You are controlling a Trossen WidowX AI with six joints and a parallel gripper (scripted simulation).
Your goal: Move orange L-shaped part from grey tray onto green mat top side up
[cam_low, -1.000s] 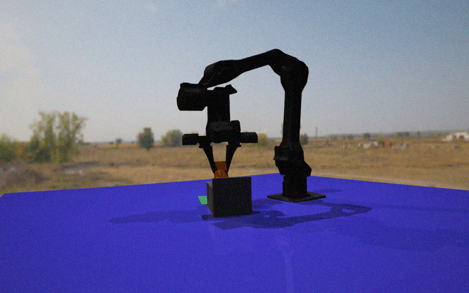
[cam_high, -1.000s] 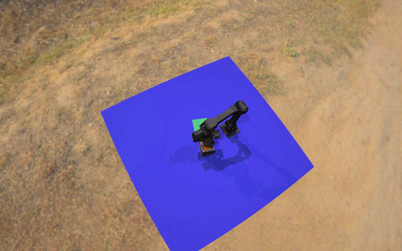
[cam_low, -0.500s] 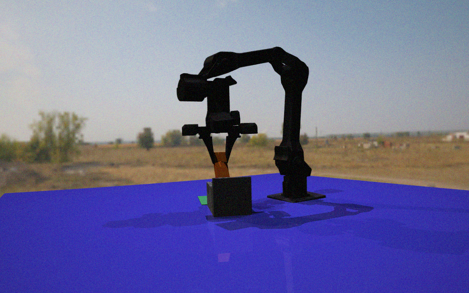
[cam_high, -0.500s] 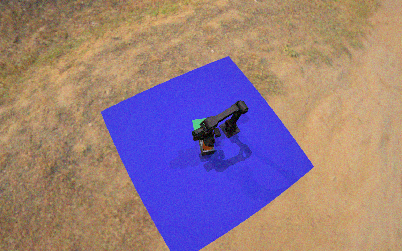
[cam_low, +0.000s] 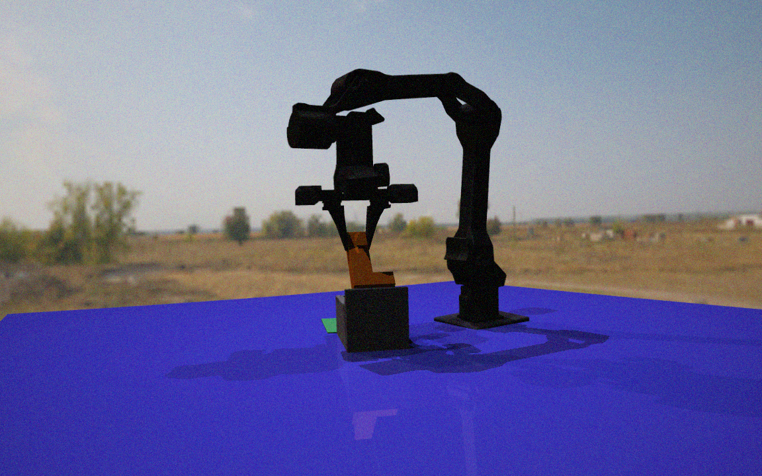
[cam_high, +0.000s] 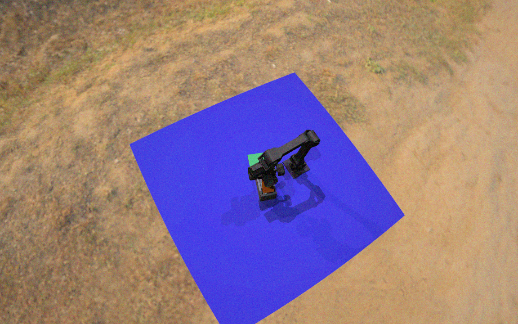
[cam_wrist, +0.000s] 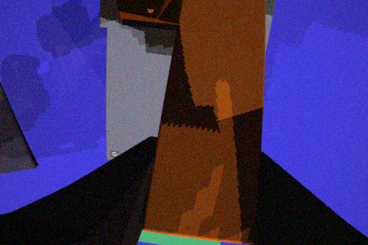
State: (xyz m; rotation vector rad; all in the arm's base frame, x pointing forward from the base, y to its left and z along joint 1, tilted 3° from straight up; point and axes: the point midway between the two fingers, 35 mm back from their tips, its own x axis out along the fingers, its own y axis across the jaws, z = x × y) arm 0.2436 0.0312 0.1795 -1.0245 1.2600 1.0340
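Right now the green mat is 50 mm behind my gripper tip, 140 mm to the right of it and 160 mm below it. Also, from my gripper tip: orange L-shaped part: 10 mm behind, 40 mm to the left, 30 mm below.
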